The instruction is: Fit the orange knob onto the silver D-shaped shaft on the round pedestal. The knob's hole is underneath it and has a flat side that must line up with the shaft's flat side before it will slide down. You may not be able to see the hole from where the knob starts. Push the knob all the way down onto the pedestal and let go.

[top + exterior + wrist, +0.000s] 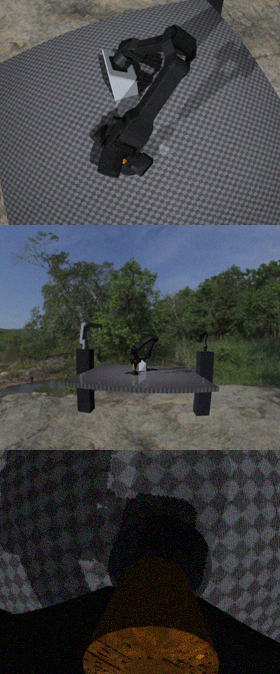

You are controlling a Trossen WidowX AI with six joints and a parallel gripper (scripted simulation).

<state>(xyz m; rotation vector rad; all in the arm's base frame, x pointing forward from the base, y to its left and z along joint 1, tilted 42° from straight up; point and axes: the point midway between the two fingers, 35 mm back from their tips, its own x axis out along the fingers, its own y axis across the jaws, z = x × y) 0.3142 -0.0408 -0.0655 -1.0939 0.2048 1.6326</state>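
The round dark pedestal lies 4 cm below my gripper tip. Round my gripper tip: orange knob: 4 cm above.
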